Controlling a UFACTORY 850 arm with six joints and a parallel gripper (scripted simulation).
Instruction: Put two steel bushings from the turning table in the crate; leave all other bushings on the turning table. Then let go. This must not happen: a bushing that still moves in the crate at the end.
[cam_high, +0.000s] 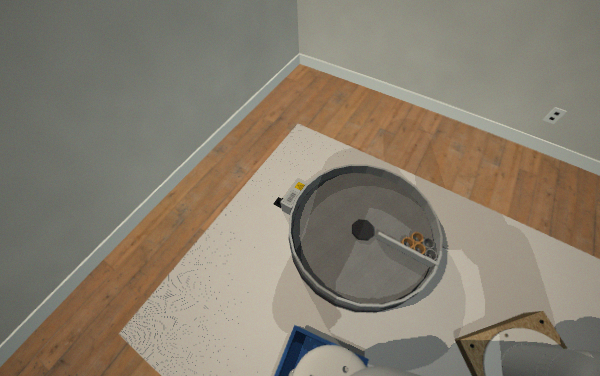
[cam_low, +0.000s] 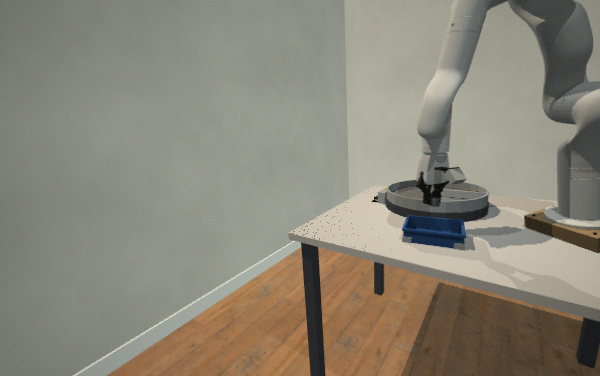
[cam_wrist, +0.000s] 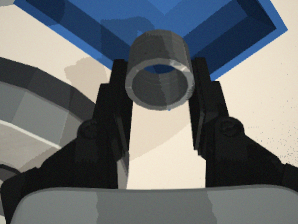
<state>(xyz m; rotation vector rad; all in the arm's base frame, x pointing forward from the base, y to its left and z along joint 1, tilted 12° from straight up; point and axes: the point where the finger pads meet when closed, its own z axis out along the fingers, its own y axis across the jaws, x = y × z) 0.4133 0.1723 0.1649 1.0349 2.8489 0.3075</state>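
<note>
The blue crate lies 120 mm below my hand, 10 mm to the left of it and 10 mm behind it. Round my hand: grey turning table: 370 mm to the right, 90 mm below, 30 mm ahead.
</note>
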